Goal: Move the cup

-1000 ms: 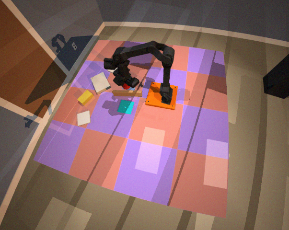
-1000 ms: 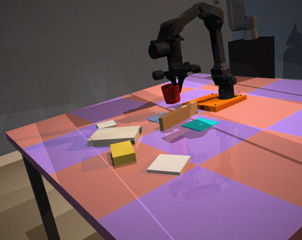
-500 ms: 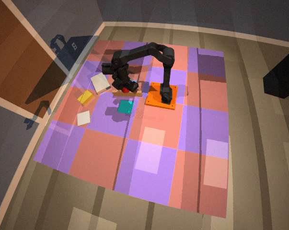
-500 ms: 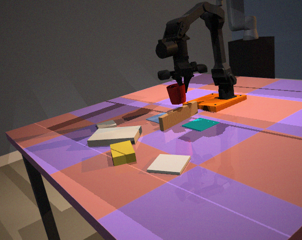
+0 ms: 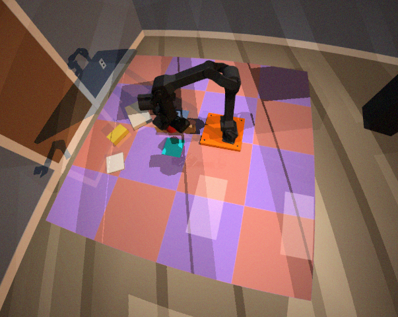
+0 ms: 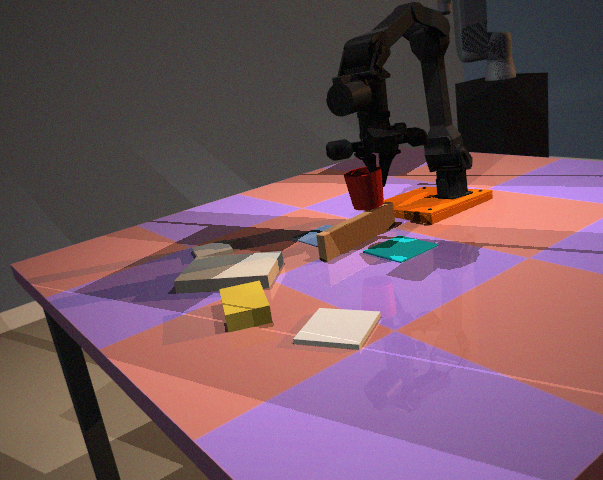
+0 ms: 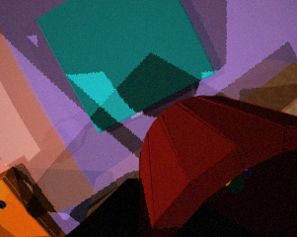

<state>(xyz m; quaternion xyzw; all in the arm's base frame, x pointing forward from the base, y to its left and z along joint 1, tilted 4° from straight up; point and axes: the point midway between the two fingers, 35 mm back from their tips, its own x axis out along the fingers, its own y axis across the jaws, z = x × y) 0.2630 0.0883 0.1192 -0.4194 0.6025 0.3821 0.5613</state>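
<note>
My gripper tip is now 4 cm short of the green marble, 3 cm to the left of it and 2 cm above it. The rest, counted from my gripper tip: teal pad: 1 cm ahead, 5 cm to the left, 12 cm below; wooden bar: 4 cm ahead, 4 cm to the right, 10 cm below; red cup: 3 cm ahead, 1 cm to the right.
</note>
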